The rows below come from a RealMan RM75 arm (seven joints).
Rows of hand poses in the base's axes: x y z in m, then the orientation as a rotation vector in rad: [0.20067, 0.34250, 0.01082, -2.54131, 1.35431, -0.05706]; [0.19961, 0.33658, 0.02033, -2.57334, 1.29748, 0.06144]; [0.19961, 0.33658, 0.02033, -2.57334, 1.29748, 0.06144]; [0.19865, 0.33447, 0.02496, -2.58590, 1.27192, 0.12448]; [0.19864, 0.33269, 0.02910, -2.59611, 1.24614, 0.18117]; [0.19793, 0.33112, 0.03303, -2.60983, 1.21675, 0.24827]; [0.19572, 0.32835, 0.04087, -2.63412, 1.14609, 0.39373]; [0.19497, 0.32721, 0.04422, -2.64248, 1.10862, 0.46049]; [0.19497, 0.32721, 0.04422, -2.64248, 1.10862, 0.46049]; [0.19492, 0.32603, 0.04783, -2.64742, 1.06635, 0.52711]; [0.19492, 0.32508, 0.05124, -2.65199, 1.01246, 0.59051]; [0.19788, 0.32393, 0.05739, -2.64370, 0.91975, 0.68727]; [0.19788, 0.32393, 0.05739, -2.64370, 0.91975, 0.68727]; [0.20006, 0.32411, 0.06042, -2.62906, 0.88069, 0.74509]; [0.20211, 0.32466, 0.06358, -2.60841, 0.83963, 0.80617]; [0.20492, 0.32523, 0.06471, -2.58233, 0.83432, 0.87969]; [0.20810, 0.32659, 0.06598, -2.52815, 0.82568, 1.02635]
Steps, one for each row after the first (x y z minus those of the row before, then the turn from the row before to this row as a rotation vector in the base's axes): [-0.00106, -0.00592, 0.00951, 0.03248, 0.06770, 0.05508]; [0.00000, 0.00000, 0.00000, 0.00000, 0.00000, 0.00000]; [-0.00096, -0.00211, 0.00463, 0.01708, 0.03670, 0.02505]; [-0.00001, -0.00178, 0.00414, 0.01615, 0.03245, 0.02386]; [-0.00071, -0.00157, 0.00393, 0.01583, 0.03985, 0.02820]; [-0.00221, -0.00277, 0.00784, 0.03599, 0.08537, 0.06354]; [-0.00075, -0.00114, 0.00335, 0.01830, 0.03837, 0.03124]; [0.00000, 0.00000, 0.00000, 0.00000, 0.00000, 0.00000]; [-0.00005, -0.00118, 0.00361, 0.02144, 0.03722, 0.03287]; [0.00000, -0.00095, 0.00341, 0.02457, 0.03337, 0.03926]; [0.00296, -0.00115, 0.00615, 0.05110, 0.04841, 0.06080]; [0.00000, 0.00000, 0.00000, 0.00000, 0.00000, 0.00000]; [0.00218, 0.00018, 0.00303, 0.02971, 0.03194, 0.02405]; [0.00205, 0.00055, 0.00316, 0.03430, 0.03418, 0.02373]; [0.00281, 0.00057, 0.00113, 0.02137, 0.04970, 0.00441]; [0.00318, 0.00136, 0.00127, 0.03840, 0.10132, 0.00857]
